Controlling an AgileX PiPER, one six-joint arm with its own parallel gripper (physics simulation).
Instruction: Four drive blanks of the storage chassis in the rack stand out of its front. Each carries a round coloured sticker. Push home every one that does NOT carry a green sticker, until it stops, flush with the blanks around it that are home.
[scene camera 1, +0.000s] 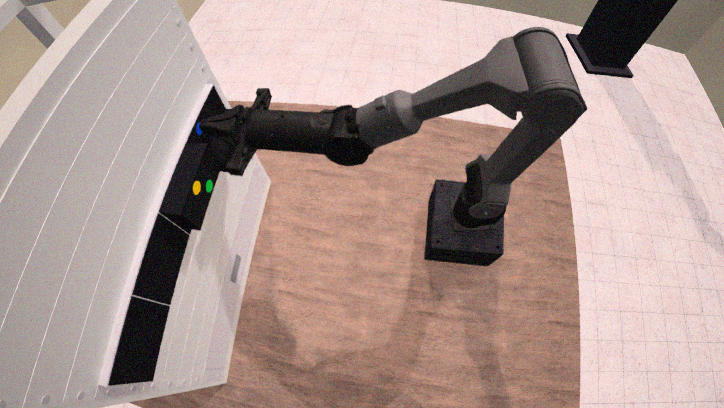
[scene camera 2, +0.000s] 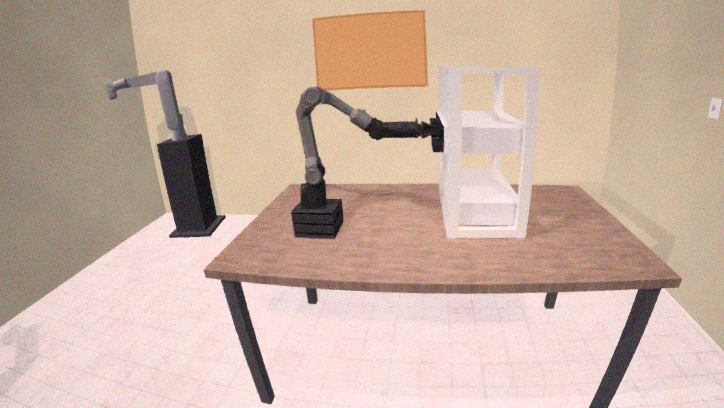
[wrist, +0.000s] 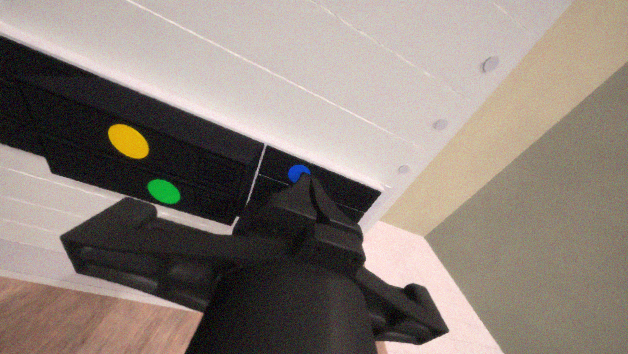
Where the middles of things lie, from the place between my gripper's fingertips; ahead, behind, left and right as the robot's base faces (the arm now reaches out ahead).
My hand is 16 cm short of the white rack (scene camera 1: 111, 296), 13 cm to the right of it and 8 cm above it.
